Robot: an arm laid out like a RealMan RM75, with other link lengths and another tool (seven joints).
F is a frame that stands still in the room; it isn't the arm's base.
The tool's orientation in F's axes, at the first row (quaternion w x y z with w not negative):
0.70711, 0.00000, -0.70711, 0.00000
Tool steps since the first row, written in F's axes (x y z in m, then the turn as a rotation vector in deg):
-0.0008, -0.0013, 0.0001, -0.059, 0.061, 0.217
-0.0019, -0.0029, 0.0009, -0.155, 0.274, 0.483
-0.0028, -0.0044, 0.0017, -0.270, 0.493, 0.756
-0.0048, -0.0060, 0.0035, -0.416, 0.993, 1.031
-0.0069, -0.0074, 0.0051, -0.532, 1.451, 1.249
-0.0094, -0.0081, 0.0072, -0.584, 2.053, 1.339
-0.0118, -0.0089, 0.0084, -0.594, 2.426, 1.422
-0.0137, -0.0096, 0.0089, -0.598, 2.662, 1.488
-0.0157, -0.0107, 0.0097, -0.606, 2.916, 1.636
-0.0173, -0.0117, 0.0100, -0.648, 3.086, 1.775
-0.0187, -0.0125, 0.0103, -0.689, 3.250, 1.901
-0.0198, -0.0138, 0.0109, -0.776, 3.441, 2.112
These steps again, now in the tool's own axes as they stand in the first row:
0.0001, -0.0013, 0.0008, 0.217, 0.061, 0.059
0.0009, -0.0029, 0.0019, 0.483, 0.274, 0.155
0.0017, -0.0044, 0.0028, 0.756, 0.493, 0.270
0.0035, -0.0060, 0.0048, 1.031, 0.993, 0.416
0.0051, -0.0074, 0.0069, 1.249, 1.451, 0.532
0.0072, -0.0081, 0.0094, 1.339, 2.053, 0.584
0.0084, -0.0089, 0.0118, 1.422, 2.426, 0.594
0.0089, -0.0096, 0.0137, 1.488, 2.662, 0.598
0.0097, -0.0107, 0.0157, 1.636, 2.916, 0.606
0.0100, -0.0117, 0.0173, 1.775, 3.086, 0.648
0.0103, -0.0125, 0.0187, 1.901, 3.250, 0.689
0.0109, -0.0138, 0.0198, 2.112, 3.441, 0.776

